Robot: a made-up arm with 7 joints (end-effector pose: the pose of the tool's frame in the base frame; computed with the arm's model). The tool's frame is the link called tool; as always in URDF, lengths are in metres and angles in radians. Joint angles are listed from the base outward.
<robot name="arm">
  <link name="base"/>
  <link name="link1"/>
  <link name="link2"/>
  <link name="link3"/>
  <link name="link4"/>
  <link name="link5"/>
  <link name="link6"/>
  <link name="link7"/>
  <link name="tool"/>
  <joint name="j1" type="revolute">
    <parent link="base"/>
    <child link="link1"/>
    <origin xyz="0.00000 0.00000 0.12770" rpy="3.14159 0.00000 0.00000"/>
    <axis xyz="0 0 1"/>
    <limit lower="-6.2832" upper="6.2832" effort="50" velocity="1"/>
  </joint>
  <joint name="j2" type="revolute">
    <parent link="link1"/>
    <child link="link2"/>
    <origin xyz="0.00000 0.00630 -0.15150" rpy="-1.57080 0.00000 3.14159"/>
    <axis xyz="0 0 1"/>
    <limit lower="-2.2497" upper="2.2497" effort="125" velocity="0.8"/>
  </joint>
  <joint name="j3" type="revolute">
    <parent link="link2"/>
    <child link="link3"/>
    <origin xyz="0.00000 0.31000 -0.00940" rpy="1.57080 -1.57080 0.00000"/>
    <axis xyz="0 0 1"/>
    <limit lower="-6.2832" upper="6.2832" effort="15" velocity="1.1"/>
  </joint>
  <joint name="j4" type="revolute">
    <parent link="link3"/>
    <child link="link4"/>
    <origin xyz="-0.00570 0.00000 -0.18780" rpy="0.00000 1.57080 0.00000"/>
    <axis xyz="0 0 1"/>
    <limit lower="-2.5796" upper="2.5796" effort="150" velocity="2.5"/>
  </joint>
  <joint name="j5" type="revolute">
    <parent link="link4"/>
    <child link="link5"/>
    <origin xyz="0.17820 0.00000 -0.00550" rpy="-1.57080 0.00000 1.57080"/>
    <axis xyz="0 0 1"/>
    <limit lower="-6.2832" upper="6.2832" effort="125" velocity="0.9"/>
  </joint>
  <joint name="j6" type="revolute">
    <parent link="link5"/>
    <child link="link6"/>
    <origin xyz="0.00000 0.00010 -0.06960" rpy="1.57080 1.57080 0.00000"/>
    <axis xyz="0 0 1"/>
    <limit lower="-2.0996" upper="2.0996" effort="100" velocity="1.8"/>
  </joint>
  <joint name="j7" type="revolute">
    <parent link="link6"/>
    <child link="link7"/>
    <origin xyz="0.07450 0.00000 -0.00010" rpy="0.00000 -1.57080 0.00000"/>
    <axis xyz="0 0 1"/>
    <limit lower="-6.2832" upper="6.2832" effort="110" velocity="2.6"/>
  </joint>
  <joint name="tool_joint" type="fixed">
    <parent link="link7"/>
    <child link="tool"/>
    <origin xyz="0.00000 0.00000 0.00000" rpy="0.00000 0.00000 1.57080"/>
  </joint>
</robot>
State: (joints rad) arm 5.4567 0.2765 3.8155 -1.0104 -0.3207 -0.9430 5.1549
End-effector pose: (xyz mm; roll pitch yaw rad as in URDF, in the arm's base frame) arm 386.8 176.3 796.3 0.9547 -0.2335 -1.0403
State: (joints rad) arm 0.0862 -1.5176 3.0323 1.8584 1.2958 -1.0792 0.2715
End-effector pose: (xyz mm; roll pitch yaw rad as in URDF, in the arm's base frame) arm -455.2 -58.5 33.6 -0.0199 1.1381 1.3322
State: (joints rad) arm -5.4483 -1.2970 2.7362 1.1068 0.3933 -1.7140 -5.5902
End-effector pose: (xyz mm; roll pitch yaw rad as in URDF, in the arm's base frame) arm -535.0 437.6 304.7 2.8190 0.5208 1.9583
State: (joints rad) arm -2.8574 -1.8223 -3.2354 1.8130 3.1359 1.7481 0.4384
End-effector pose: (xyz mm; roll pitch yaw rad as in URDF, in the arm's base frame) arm 425.7 -95.9 -86.1 -0.8021 -1.1064 0.5742
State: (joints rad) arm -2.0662 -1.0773 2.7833 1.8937 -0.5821 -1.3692 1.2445
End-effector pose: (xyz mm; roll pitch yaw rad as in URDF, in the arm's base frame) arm 312.6 -448.8 265.6 1.3097 0.6867 3.1075
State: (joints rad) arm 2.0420 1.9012 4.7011 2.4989 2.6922 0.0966 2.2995
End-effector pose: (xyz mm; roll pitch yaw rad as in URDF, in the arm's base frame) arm 59.7 -285.1 188.8 -2.8405 -1.3501 -3.1001
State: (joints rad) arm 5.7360 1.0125 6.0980 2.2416 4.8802 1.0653 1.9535
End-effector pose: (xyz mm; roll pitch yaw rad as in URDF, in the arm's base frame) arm 278.3 258.6 273.5 -1.2243 0.2855 -2.1854
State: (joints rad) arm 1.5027 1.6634 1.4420 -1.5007 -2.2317 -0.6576 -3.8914
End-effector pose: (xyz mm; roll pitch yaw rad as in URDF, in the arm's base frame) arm 316.8 -532.6 313.9 2.1381 0.1064 -2.0408
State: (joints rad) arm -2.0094 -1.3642 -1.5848 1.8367 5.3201 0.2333 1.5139
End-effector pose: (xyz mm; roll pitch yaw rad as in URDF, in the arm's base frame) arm -94.6 -482.7 355.1 1.2711 -0.3564 1.7625
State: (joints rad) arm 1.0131 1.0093 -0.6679 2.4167 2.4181 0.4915 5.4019
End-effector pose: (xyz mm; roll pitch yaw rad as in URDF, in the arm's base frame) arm 265.6 -239.9 259.4 0.1914 0.2349 -2.2255
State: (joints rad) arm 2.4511 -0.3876 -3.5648 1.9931 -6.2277 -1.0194 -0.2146
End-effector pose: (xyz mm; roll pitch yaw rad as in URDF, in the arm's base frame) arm 236.5 359.6 584.4 -2.2205 1.1593 2.0582
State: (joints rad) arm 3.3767 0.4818 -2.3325 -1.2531 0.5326 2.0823 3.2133
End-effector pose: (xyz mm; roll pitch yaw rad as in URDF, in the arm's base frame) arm -387.2 213.8 752.4 2.2262 -0.3517 2.5059
